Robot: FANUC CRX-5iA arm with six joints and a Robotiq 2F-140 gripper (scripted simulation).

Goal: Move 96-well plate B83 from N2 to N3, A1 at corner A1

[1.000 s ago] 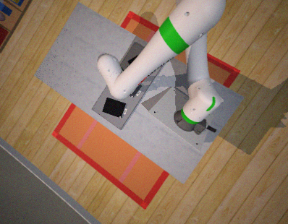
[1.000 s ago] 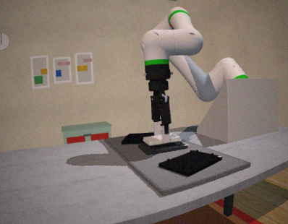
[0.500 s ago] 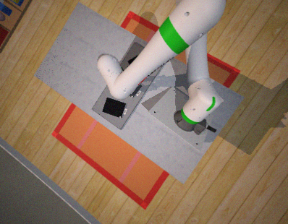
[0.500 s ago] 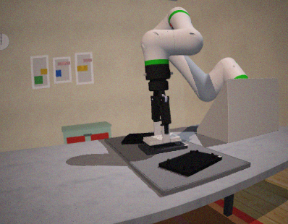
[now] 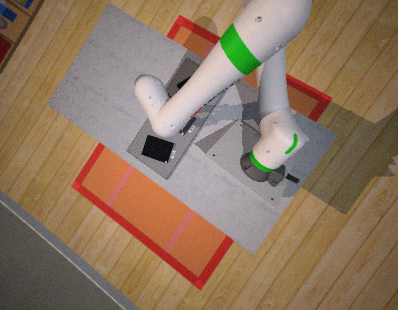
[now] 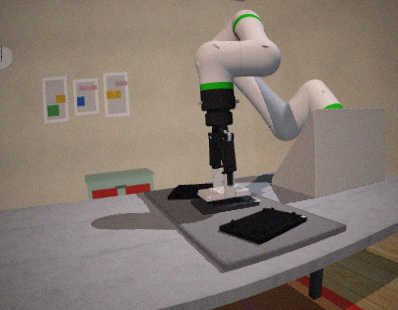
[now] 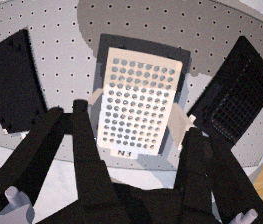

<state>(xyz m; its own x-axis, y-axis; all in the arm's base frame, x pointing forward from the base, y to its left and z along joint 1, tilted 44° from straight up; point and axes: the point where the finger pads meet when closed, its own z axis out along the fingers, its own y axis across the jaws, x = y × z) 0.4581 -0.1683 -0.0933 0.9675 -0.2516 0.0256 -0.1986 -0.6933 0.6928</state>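
The white 96-well plate is 2 cm below my hand. From my hand the other things lie so: black nest: 21 cm to the left, 5 cm below, 3 cm ahead; then dark grey nest: 5 cm below; then black well plate: 17 cm to the right, 4 cm below.
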